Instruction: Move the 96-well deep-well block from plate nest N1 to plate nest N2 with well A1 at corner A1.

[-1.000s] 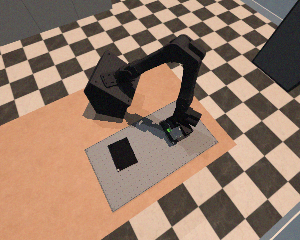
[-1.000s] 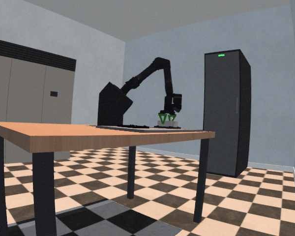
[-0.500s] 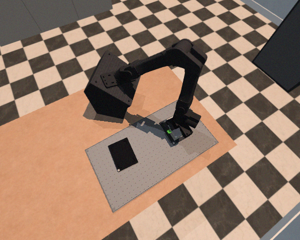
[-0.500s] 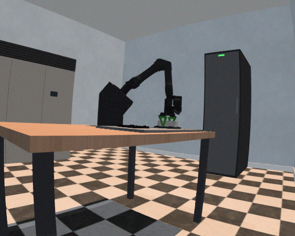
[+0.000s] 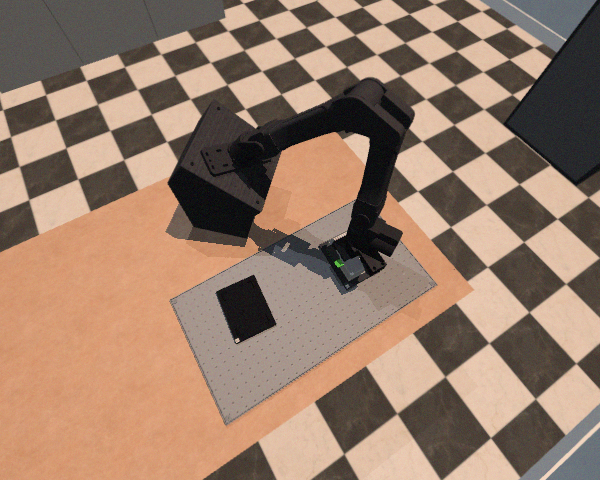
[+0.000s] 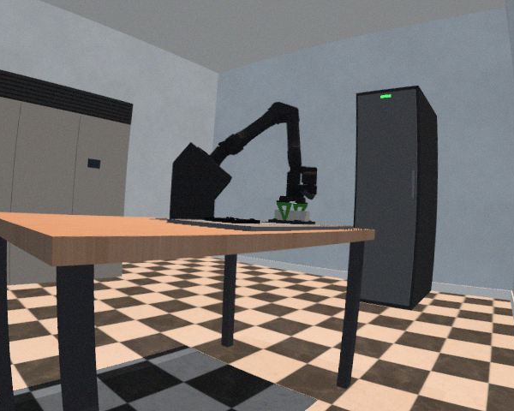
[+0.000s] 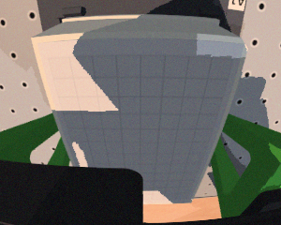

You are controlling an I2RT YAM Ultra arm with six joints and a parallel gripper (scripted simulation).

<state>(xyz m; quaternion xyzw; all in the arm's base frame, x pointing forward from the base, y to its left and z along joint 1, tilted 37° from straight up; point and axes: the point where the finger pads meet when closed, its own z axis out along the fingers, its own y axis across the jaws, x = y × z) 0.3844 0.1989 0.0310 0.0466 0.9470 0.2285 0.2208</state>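
Now: hand 10 mm below the deep-well block. Also, from my hand: plate nest N1: 20 mm below; plate nest N2: 340 mm to the right, 20 mm below.
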